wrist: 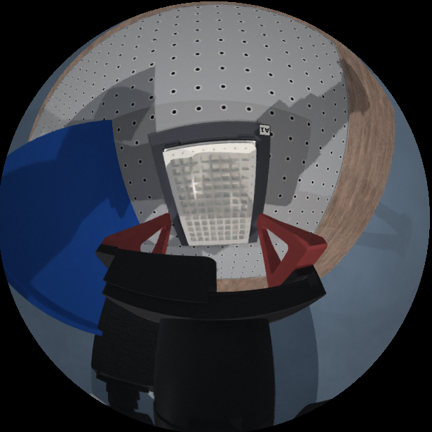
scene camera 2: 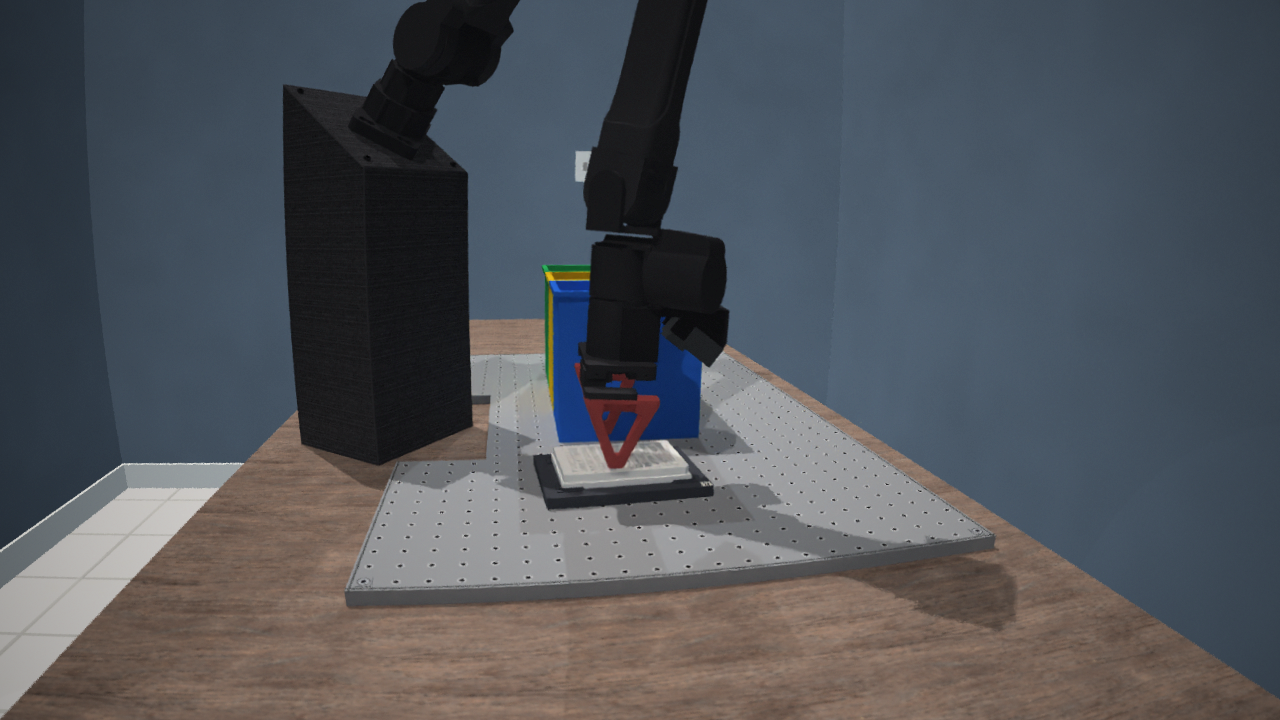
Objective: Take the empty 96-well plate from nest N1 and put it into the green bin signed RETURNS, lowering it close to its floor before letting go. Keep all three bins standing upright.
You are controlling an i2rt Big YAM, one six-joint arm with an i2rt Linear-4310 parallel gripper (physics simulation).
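Places are measured from the arm's base along level axes (x ahead, y left, z up), in metres.
Pixels of known places: gripper, fingertip midpoint: (scene camera 2: 609, 450); arm's base, link origin: (scene camera 2: 389, 130).
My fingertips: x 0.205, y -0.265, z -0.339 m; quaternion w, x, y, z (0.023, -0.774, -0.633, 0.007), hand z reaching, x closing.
Note:
For each thing: its top centre in the pictures, then the offset to it from my fingertips. "spot": a spot on its surface instead. Level surfaces: height alone.
- white 96-well plate, surface spot: (scene camera 2: 665, 456) spot: dx +0.058, dy -0.008, dz -0.010 m
- dark nest, top centre: (scene camera 2: 618, 467) dx +0.010, dy -0.002, dz -0.019 m
- green bin, surface spot: (scene camera 2: 565, 267) spot: dx +0.085, dy +0.500, dz +0.143 m
- blue bin, top centre: (scene camera 2: 624, 285) dx +0.075, dy +0.174, dz +0.146 m
- yellow bin, surface spot: (scene camera 2: 571, 276) spot: dx +0.060, dy +0.371, dz +0.140 m
- perforated grey board, surface height: dz -0.033 m
The white 96-well plate (scene camera 2: 665, 456) (wrist: 212, 190) lies flat in the dark nest (scene camera 2: 626, 497) (wrist: 205, 131), which has a small A1 label at one corner. My gripper (scene camera 2: 615, 447) (wrist: 213, 217) is open and empty, its red fingers pointing down over the plate. In the wrist view the fingertips stand wide apart, one off each long side of the plate. Their exact height against the plate's top is hard to tell. The green bin (scene camera 2: 565, 267) stands upright at the back of the bin row; its sign and inside are hidden.
The blue bin (scene camera 2: 572, 376) (wrist: 60, 190) stands upright close behind the nest, nearest to my gripper. The yellow bin (scene camera 2: 571, 276) stands between it and the green one. The black arm pedestal (scene camera 2: 411, 313) stands at the left. The perforated grey board (scene camera 2: 465, 564) (wrist: 210, 87) lies beneath.

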